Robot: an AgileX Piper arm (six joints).
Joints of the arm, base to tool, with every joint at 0 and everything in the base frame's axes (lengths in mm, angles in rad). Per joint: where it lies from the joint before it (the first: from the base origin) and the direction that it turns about. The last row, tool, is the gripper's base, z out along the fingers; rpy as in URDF.
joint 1: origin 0 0 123 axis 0 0 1
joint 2: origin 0 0 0 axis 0 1 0
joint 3: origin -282.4 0 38.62 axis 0 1 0
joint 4: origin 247.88 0 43.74 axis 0.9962 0 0.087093
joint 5: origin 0 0 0 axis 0 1 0
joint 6: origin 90.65 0 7.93 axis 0.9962 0 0.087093
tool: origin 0 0 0 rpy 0 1.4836 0
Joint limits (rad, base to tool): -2.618..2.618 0..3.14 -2.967..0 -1.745..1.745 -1.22..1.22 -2.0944..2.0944
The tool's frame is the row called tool.
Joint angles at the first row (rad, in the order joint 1, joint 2, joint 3, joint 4, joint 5, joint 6):
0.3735, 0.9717, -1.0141, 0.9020, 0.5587, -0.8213
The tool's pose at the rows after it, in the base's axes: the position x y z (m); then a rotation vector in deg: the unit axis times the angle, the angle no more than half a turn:
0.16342 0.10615 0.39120 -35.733 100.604 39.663
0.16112 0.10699 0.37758 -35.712 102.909 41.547
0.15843 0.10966 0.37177 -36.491 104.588 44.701
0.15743 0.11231 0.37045 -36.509 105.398 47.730
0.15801 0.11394 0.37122 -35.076 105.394 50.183
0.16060 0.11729 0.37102 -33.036 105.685 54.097
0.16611 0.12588 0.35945 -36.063 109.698 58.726
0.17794 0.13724 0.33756 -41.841 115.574 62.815
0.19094 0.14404 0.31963 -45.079 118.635 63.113
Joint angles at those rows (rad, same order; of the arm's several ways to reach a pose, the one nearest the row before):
0.3735, 0.9335, -0.9168, 0.9697, 0.5496, -0.8589
0.3735, 0.9270, -0.8699, 0.9981, 0.5630, -0.8678
0.3735, 0.9289, -0.8545, 1.0285, 0.6044, -0.8694
0.3736, 0.9355, -0.8529, 1.0627, 0.6344, -0.8693
0.3735, 0.9410, -0.8528, 1.1037, 0.6386, -0.8701
0.3735, 0.9577, -0.8529, 1.1698, 0.6485, -0.8760
0.3735, 1.0123, -0.8528, 1.1922, 0.7333, -0.8834
0.3735, 1.1101, -0.8529, 1.1942, 0.8371, -0.9207
0.3746, 1.1896, -0.8528, 1.1943, 0.8610, -0.9752

